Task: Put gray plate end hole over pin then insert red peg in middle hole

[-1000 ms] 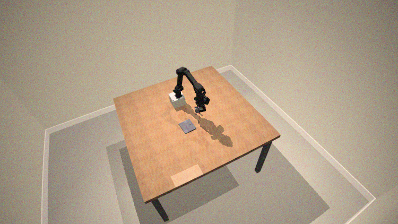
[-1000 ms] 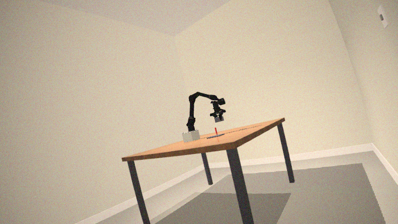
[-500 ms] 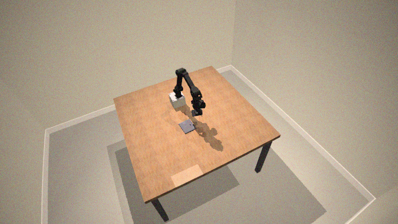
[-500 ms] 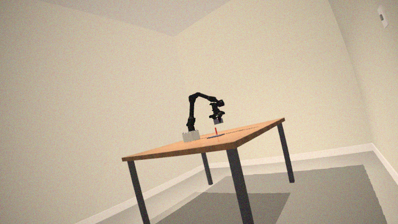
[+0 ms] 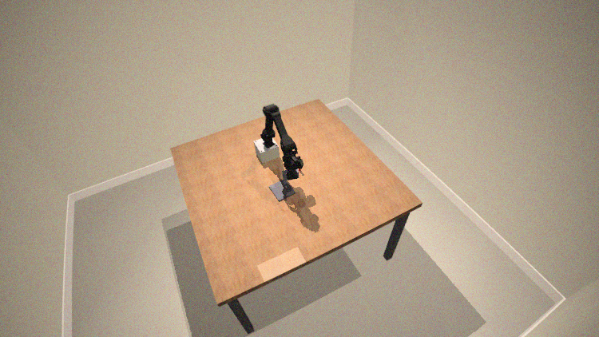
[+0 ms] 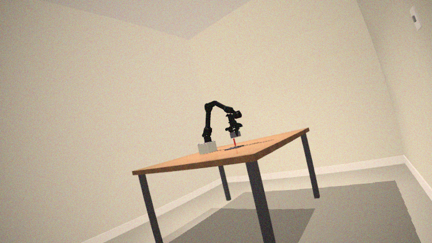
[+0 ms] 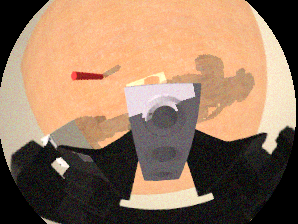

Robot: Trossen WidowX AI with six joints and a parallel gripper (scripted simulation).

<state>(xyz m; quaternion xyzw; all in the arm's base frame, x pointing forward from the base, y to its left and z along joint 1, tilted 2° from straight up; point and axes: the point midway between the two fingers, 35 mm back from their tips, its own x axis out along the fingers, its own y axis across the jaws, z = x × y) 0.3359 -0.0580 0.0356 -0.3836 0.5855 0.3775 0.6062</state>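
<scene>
Now: gripper tip 9 cm above the base, 5 cm to the left of it and 1 cm past it. Round my gripper tip: gray plate (3 cm above); then red peg (13 cm to the left, 8 cm behind, 6 cm below).
</scene>
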